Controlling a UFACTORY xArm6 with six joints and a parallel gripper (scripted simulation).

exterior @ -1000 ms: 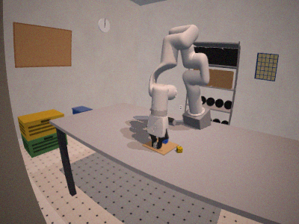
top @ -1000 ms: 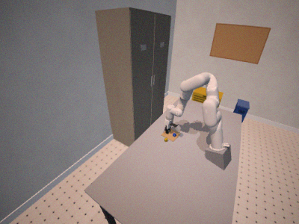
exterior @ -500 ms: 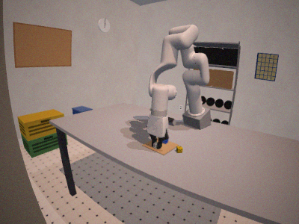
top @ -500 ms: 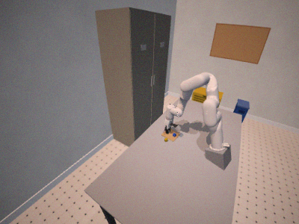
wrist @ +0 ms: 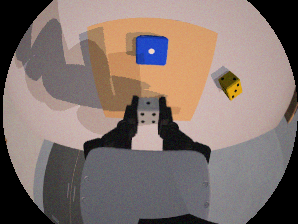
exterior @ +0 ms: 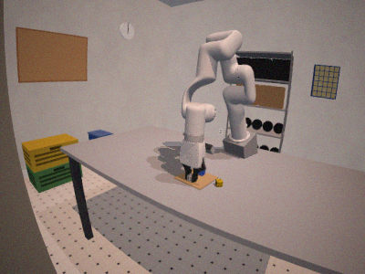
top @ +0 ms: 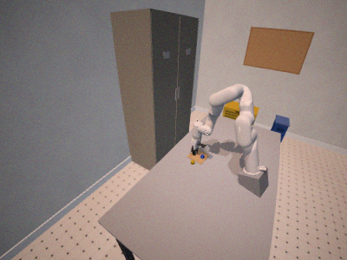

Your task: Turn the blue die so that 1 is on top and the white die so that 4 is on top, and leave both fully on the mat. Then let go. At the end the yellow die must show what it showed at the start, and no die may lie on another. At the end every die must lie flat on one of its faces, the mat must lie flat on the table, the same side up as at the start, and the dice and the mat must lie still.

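My hand is 1 cm above the white die. Round my hand: blue die (7 cm behind, 1 cm to the left, 1 cm below); yellow die (4 cm behind, 11 cm to the left, 1 cm below); tan mat (4 cm behind, 2 cm below).
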